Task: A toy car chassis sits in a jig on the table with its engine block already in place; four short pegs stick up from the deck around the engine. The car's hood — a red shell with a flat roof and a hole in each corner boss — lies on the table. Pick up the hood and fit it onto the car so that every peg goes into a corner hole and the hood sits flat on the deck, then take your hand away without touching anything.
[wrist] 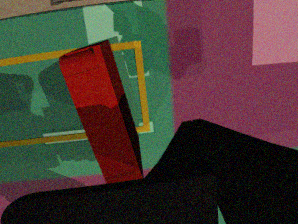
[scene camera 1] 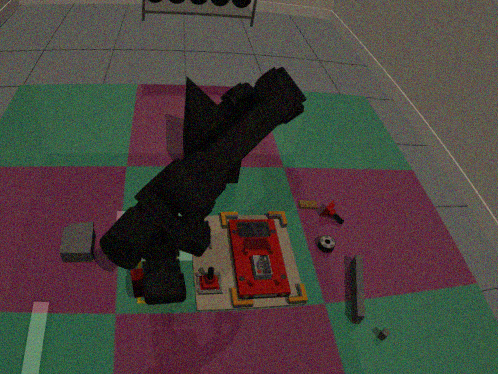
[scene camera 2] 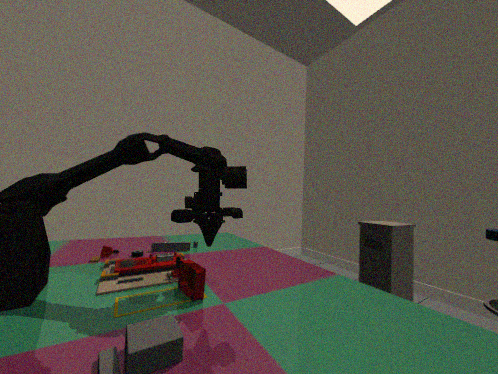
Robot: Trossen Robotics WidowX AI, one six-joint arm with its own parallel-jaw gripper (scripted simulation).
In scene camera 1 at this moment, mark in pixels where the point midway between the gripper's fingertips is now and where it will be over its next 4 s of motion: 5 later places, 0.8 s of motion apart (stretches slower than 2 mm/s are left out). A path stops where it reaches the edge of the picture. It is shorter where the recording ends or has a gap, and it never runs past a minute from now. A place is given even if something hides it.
The gripper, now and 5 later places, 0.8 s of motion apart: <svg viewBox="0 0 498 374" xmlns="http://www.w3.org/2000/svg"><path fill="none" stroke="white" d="M161 280L160 293L159 290L158 285L157 280L156 275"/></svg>
